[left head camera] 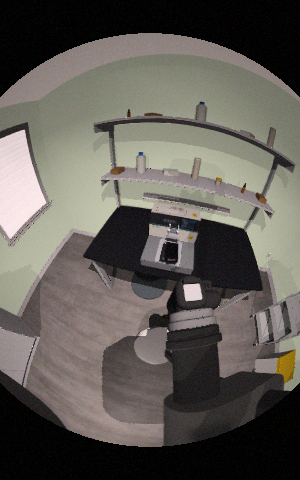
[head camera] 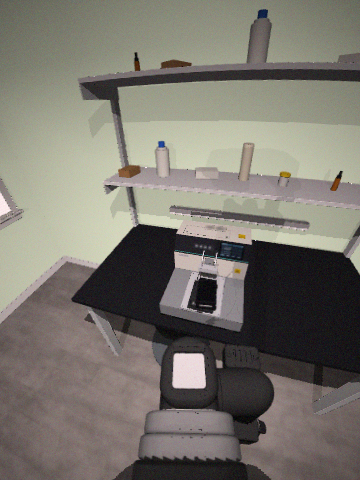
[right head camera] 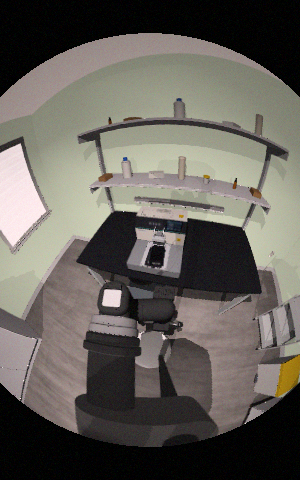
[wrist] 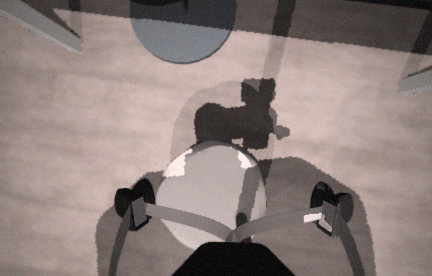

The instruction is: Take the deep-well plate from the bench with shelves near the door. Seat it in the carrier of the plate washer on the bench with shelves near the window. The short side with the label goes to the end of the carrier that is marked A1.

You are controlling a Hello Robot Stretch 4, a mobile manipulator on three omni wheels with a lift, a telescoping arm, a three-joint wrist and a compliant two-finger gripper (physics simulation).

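Places are measured from the robot's base along level axes (x left, y ahead, z down), in millimetres.
Where they show: gripper, between the fingertips: [wrist: 231, 197]; robot's base, origin of its link: [left head camera: 154, 344] [right head camera: 150, 347] [wrist: 214, 189].
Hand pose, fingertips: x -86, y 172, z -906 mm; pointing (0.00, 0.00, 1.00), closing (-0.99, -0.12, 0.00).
Note:
Things, the pixels of their top centre, and the offset from my fingertips. "pt": a spot on its surface instead. Level surfaces: height alone.
- plate washer, a spot on its surface: [head camera: 170, 302] [left head camera: 147, 257] [right head camera: 133, 261] pt dx +159, dy +416, dz +90 mm
- black bench, height of its surface: dz +171 mm
- black block, centre of its top: [head camera: 207, 290] [right head camera: 156, 252] [left head camera: 171, 249] dx +1, dy +436, dz +27 mm
- round grey-blue base, centre of its top: [wrist: 182, 9] [head camera: 180, 341] [right head camera: 146, 285] [left head camera: 148, 281] dx +134, dy +610, dz +903 mm
The plate washer [head camera: 170, 302] [left head camera: 150, 257] [right head camera: 137, 261] stands on the black bench [head camera: 300, 295] near the window. A black block [head camera: 207, 292] [left head camera: 171, 251] [right head camera: 156, 255], which looks like the deep-well plate, lies in the carrier area at the washer's front, long side running front to back. Its label, the A1 mark and whether it sits fully down cannot be made out. My gripper [wrist: 231, 197] is open, with no thing between its wide-spread fingers. It points down over the floor in front of the bench, apart from the washer. The head views largely hide its fingers.
Two shelves [head camera: 280, 192] [head camera: 220, 73] with bottles and small boxes run above the bench. A round grey-blue base [wrist: 182, 42] lies on the floor under the bench's front edge. A pale round thing [wrist: 210, 195] shows below the gripper. A yellow-sided box [right head camera: 288, 376] stands at right.

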